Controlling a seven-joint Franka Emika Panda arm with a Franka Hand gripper.
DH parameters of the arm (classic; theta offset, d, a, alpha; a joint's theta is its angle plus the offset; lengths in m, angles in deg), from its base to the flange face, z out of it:
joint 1: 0 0.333 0 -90
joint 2: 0 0 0 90
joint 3: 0 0.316 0.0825 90
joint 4: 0 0 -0.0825 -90
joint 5: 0 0.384 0 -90
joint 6: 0 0 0.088 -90
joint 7: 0 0.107 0 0
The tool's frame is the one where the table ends.
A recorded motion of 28 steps. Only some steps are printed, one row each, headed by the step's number.
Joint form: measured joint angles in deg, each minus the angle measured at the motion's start. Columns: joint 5, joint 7, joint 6, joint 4, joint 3, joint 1, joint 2.
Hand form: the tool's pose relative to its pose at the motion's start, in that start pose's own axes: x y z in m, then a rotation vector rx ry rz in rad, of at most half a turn. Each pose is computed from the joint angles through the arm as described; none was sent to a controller.
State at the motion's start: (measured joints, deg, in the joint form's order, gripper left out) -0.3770 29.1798 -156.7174 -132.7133 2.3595 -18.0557 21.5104
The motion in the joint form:
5: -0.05 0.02 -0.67 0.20 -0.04 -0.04 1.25
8: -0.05 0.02 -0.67 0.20 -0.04 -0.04 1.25
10: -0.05 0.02 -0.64 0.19 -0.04 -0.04 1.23
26: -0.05 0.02 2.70 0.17 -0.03 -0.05 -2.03
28: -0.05 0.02 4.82 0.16 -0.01 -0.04 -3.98
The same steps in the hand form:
5: -0.0006 0.0012 0.0092 -0.0030 -0.0059 0.0012
8: -0.0006 0.0012 0.0092 -0.0030 -0.0059 0.0012
10: -0.0007 0.0012 0.0091 -0.0032 -0.0062 0.0012
26: 0.0021 -0.0003 -0.0153 -0.0062 -0.0066 0.0005
28: 0.0029 -0.0011 -0.0297 -0.0089 -0.0087 -0.0004

